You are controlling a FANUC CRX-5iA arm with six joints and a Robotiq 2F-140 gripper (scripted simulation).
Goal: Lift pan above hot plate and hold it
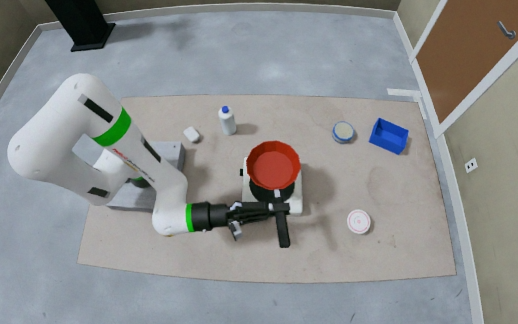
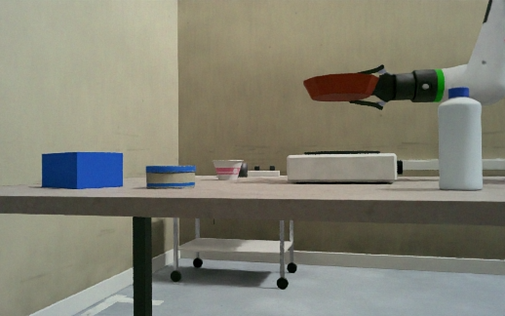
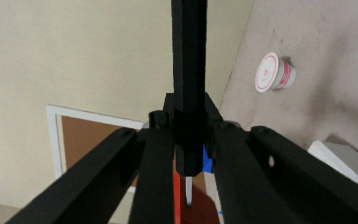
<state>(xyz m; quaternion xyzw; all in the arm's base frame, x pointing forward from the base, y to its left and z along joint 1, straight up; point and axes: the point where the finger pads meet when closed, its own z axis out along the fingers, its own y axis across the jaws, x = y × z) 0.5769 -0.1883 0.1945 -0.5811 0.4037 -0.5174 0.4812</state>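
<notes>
Right now the red pan is 10 cm to the left of my hand, 2 cm below it and 1 cm behind it. Also, from my hand: white hot plate: 23 cm below, 16 cm to the left, 4 cm behind; then white bottle: 45 cm to the left, 23 cm behind, 18 cm below; then pink-striped cup: 33 cm ahead, 23 cm below, 1 cm to the left.
</notes>
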